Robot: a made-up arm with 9 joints. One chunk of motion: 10 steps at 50 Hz.
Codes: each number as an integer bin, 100 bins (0 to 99) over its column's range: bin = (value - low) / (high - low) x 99, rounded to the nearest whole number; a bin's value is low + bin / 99 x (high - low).
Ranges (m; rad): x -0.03..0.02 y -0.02..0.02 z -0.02..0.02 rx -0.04..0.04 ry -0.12..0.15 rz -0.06..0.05
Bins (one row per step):
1: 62 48 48 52 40 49
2: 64 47 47 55 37 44
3: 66 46 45 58 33 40
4: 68 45 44 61 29 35
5: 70 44 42 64 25 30
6: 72 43 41 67 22 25
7: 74 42 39 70 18 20
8: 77 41 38 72 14 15
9: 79 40 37 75 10 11
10: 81 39 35 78 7 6
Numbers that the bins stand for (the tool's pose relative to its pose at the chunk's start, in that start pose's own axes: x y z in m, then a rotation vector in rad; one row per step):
1: 0.0013 -0.0006 -0.0006 0.0020 -0.0109 -0.0056
2: 0.0023 -0.0010 -0.0010 0.0044 -0.0191 -0.0111
3: 0.0033 -0.0014 -0.0018 0.0069 -0.0300 -0.0156
4: 0.0043 -0.0018 -0.0022 0.0093 -0.0409 -0.0211
5: 0.0054 -0.0022 -0.0030 0.0117 -0.0518 -0.0267
6: 0.0064 -0.0026 -0.0034 0.0141 -0.0600 -0.0322
7: 0.0074 -0.0030 -0.0042 0.0166 -0.0709 -0.0378
8: 0.0089 -0.0034 -0.0046 0.0182 -0.0818 -0.0433
9: 0.0099 -0.0038 -0.0051 0.0206 -0.0927 -0.0478
10: 0.0109 -0.0042 -0.0059 0.0230 -0.1009 -0.0533

